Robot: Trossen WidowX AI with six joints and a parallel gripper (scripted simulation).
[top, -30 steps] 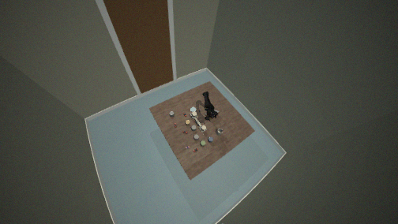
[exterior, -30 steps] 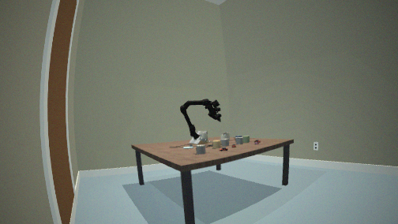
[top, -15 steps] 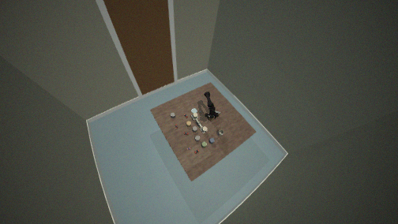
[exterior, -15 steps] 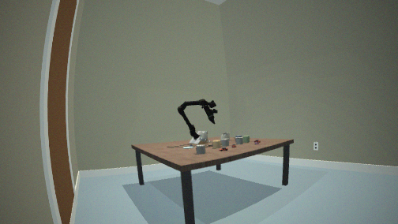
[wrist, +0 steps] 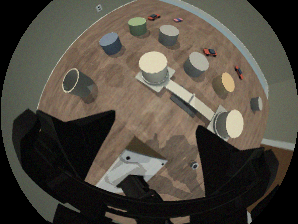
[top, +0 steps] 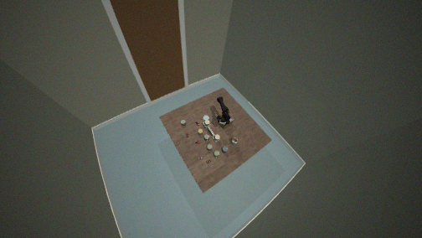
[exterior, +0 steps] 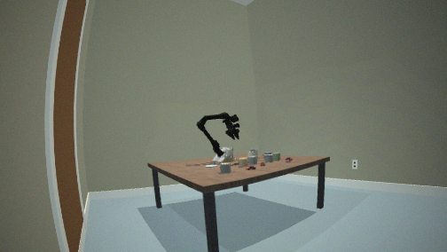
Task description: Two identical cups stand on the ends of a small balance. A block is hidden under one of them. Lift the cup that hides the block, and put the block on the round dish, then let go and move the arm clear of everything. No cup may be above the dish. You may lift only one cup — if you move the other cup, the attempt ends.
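Now: the pale green block 170 mm below my gripper tip, 110 mm ahead of it and 80 mm to the left of it. Round my gripper tip: round dish (300 mm to the right, 210 mm below, 50 mm ahead).
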